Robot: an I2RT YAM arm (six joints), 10 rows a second.
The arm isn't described. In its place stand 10 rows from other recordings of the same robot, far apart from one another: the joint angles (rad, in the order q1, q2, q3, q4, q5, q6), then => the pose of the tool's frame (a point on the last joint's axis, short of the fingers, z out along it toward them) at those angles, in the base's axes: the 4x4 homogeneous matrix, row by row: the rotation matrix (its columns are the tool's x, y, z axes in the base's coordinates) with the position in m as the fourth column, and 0 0 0 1 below.
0.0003, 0.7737, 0.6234, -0.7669, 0.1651, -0.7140 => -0.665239 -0.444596 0.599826 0.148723; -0.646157 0.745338 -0.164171 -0.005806; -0.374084 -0.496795 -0.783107 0.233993; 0 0 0 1
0.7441, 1.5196, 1.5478, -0.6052, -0.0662, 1.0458 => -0.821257 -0.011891 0.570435 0.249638; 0.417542 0.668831 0.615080 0.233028; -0.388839 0.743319 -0.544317 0.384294; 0 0 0 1
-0.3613, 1.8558, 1.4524, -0.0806, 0.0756, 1.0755 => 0.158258 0.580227 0.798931 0.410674; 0.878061 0.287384 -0.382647 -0.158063; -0.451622 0.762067 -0.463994 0.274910; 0 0 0 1
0.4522, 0.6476, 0.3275, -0.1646, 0.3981, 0.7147 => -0.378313 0.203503 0.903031 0.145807; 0.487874 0.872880 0.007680 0.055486; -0.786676 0.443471 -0.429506 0.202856; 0 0 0 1
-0.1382, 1.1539, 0.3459, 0.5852, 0.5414, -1.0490 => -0.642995 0.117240 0.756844 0.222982; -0.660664 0.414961 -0.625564 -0.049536; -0.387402 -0.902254 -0.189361 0.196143; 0 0 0 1
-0.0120, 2.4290, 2.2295, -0.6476, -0.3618, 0.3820 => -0.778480 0.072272 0.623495 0.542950; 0.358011 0.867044 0.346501 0.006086; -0.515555 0.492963 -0.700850 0.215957; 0 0 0 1
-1.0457, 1.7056, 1.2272, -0.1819, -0.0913, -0.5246 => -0.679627 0.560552 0.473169 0.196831; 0.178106 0.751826 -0.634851 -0.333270; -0.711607 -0.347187 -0.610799 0.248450; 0 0 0 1
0.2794, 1.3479, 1.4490, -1.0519, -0.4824, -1.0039 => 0.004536 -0.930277 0.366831 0.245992; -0.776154 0.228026 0.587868 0.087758; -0.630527 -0.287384 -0.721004 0.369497; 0 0 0 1
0.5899, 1.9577, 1.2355, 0.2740, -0.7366, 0.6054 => -0.816922 -0.547587 0.181073 0.346990; -0.039564 0.366422 0.929607 0.261058; -0.575390 0.752253 -0.321003 0.197559; 0 0 0 1
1.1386, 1.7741, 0.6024, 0.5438, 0.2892, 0.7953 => -0.724717 -0.365917 0.583858 0.139607; 0.062889 0.808679 0.584878 0.278414; -0.686171 0.460590 -0.563051 0.106119; 0 0 0 1
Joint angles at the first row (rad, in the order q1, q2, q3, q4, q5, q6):
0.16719, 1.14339, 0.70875, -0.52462, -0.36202, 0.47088
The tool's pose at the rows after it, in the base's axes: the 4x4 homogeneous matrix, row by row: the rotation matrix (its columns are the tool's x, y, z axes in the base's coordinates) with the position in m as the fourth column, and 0 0 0 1 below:
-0.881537 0.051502 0.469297 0.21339; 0.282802 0.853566 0.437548 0.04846; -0.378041 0.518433 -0.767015 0.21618; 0 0 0 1
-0.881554 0.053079 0.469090 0.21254; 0.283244 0.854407 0.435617 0.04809; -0.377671 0.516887 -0.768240 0.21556; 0 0 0 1
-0.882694 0.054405 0.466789 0.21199; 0.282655 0.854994 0.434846 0.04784; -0.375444 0.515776 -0.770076 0.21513; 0 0 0 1
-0.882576 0.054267 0.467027 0.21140; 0.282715 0.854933 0.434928 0.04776; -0.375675 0.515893 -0.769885 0.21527; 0 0 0 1
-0.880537 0.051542 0.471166 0.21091; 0.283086 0.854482 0.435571 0.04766; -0.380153 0.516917 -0.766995 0.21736; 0 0 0 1
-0.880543 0.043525 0.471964 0.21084; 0.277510 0.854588 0.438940 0.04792; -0.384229 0.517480 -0.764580 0.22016; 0 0 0 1
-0.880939 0.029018 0.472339 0.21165; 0.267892 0.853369 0.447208 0.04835; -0.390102 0.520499 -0.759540 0.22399; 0 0 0 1
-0.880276 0.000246 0.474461 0.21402; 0.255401 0.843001 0.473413 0.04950; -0.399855 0.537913 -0.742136 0.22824; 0 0 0 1
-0.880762 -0.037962 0.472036 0.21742; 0.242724 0.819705 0.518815 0.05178; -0.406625 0.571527 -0.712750 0.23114; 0 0 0 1
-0.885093 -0.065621 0.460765 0.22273; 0.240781 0.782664 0.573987 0.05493; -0.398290 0.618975 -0.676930 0.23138; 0 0 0 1
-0.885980 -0.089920 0.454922 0.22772; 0.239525 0.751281 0.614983 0.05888; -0.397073 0.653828 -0.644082 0.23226; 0 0 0 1
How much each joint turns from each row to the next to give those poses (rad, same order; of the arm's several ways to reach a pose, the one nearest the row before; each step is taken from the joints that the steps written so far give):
-0.00153, -0.00372, -0.00542, -0.00076, -0.00001, 0.00004
-0.00080, -0.00317, -0.00384, -0.00079, 0.00155, -0.00056
-0.00072, -0.00113, -0.00151, -0.00306, 0.00000, -0.00118
0.00008, -0.00299, -0.00116, -0.00147, 0.00000, 0.00012
-0.00009, -0.00607, 0.00380, -0.00446, -0.00001, -0.00004
0.00079, -0.00331, 0.00864, -0.00906, -0.00296, -0.00525
0.00001, -0.00024, 0.01376, -0.00936, -0.00867, -0.00960
-0.00081, 0.00392, 0.01385, 0.00639, -0.02800, -0.01021
0.00042, 0.00907, 0.00814, 0.02492, -0.04935, -0.00411
0.00112, 0.02148, 0.00357, 0.04164, -0.06279, 0.01540
0.00745, 0.01872, 0.00421, 0.04339, -0.04332, 0.01950

